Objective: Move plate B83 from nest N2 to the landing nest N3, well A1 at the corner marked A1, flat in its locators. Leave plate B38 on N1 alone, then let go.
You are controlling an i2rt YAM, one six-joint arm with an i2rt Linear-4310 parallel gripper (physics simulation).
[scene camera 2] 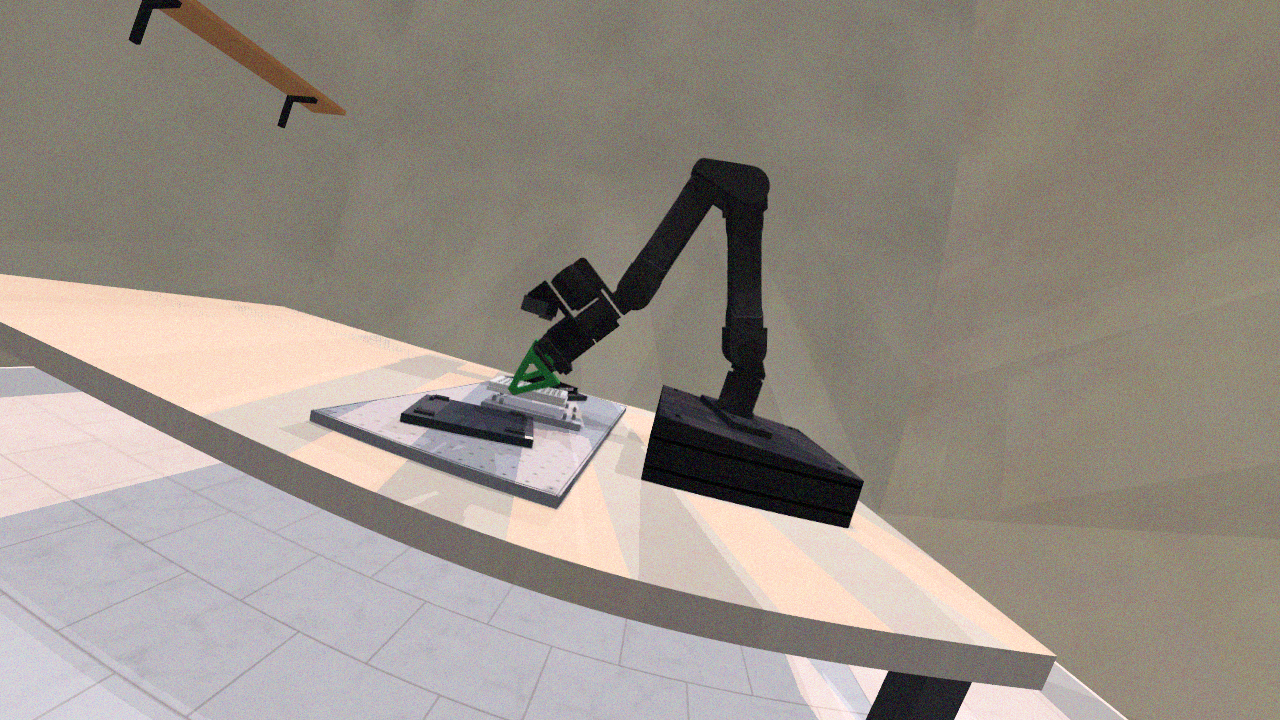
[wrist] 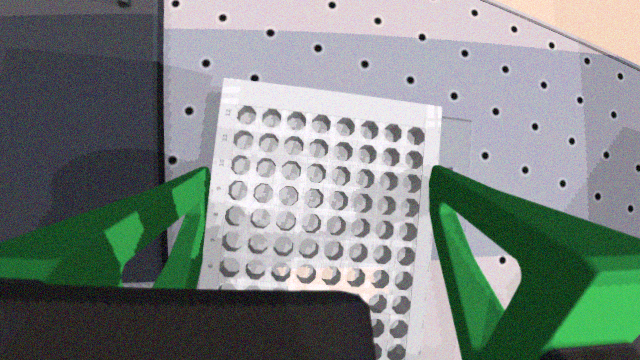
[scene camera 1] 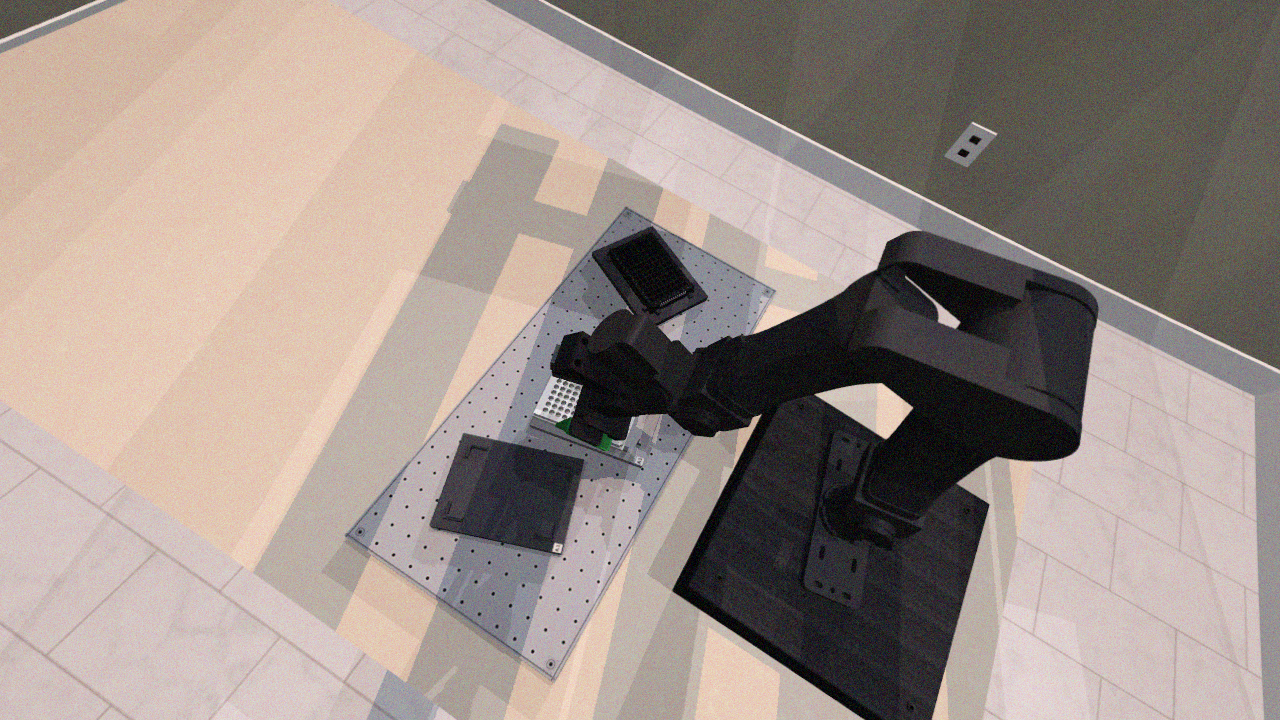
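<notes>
The white well plate B83 [scene camera 1: 557,399] [wrist: 317,192] sits between my green fingers, slightly tilted, low over the silver nest N2 [scene camera 1: 629,449] [scene camera 2: 547,409]. My gripper [scene camera 1: 595,433] [scene camera 2: 535,376] [wrist: 320,180] is shut on the plate's two long sides. The dark landing nest N3 [scene camera 1: 507,490] [scene camera 2: 465,419] [wrist: 76,111] lies just left of the plate and has nothing on it. The dark plate B38 [scene camera 1: 650,270] rests on nest N1 at the far end of the perforated board [scene camera 1: 536,600] [scene camera 2: 536,465] [wrist: 514,89]. My wrist housing hides the plate's near end.
The arm's black base [scene camera 1: 805,555] [scene camera 2: 752,452] stands on the wooden table beside the board. A wooden wall shelf [scene camera 2: 250,57] hangs high at the far left. The table edge [scene camera 2: 626,600] curves along the front.
</notes>
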